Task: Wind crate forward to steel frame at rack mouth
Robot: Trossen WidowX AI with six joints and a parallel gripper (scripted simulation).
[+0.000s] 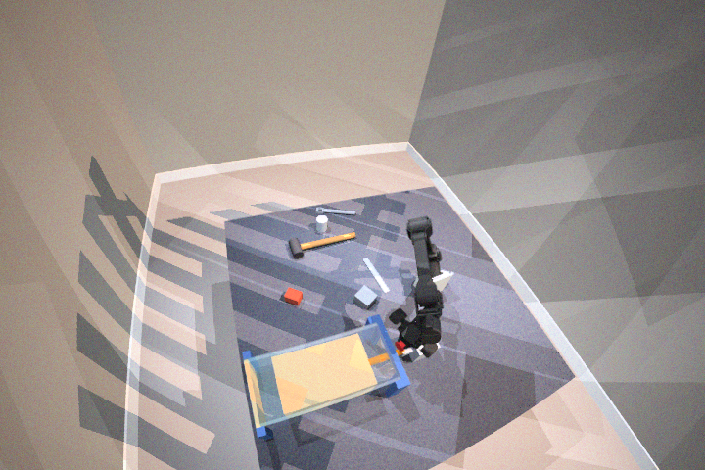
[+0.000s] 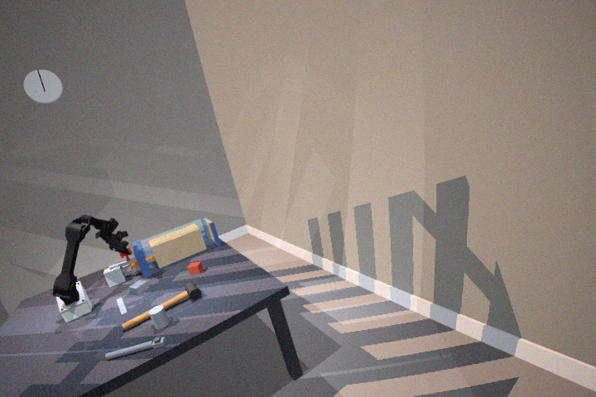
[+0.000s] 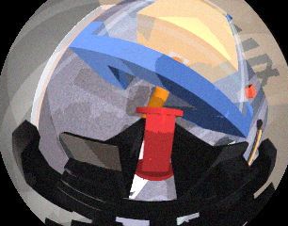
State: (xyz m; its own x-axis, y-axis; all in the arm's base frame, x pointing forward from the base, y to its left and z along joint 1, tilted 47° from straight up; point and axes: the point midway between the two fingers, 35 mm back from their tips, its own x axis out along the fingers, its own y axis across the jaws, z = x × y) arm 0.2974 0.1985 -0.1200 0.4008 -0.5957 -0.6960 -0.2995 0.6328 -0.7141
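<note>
Right now the winch handle is 5 cm behind my gripper tip and 3 cm below it. From my gripper tip the other things lie so: red knob (2 cm behind); then blue frame (4 cm ahead, 2 cm below); then winch (13 cm behind, 10 cm below).
</note>
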